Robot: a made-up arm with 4 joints.
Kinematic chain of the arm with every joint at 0, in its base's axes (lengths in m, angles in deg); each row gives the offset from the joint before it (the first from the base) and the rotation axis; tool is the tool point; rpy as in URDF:
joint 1: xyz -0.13 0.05 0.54 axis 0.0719 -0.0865 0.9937
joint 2: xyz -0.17 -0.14 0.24 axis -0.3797 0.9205 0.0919
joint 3: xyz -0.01 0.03 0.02 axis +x
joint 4: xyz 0 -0.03 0.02 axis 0.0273 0.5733 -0.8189
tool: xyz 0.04 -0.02 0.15 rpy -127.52 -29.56 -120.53
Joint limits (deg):
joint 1: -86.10..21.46
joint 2: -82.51..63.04
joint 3: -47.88..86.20
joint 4: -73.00..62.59
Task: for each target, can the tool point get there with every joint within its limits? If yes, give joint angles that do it. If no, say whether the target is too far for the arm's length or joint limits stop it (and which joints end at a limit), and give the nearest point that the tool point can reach.
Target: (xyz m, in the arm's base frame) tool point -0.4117 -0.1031 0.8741
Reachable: yes | joints -29.32 -28.19 47.12 3.17
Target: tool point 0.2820 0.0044 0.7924
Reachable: no: joint limits stop it (at a limit: joint 1, joint 2, joint 3) | nearest point -0.0457 0.1249 0.8112 | short by 0.350 m
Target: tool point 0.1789 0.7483 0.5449
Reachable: no: too far | nearest point -0.1826 0.4140 0.8098 | short by 0.559 m
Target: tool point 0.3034 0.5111 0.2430
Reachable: no: too far | nearest point -0.1826 0.4140 0.8098 | short by 0.753 m
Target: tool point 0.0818 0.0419 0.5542
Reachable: no: joint limits stop it (at a limit: joint 1, joint 2, joint 3) | nearest point -0.0693 0.0886 0.7845 | short by 0.279 m
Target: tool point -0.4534 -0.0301 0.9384
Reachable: yes | joints -25.05 -55.98 -11.65 35.63
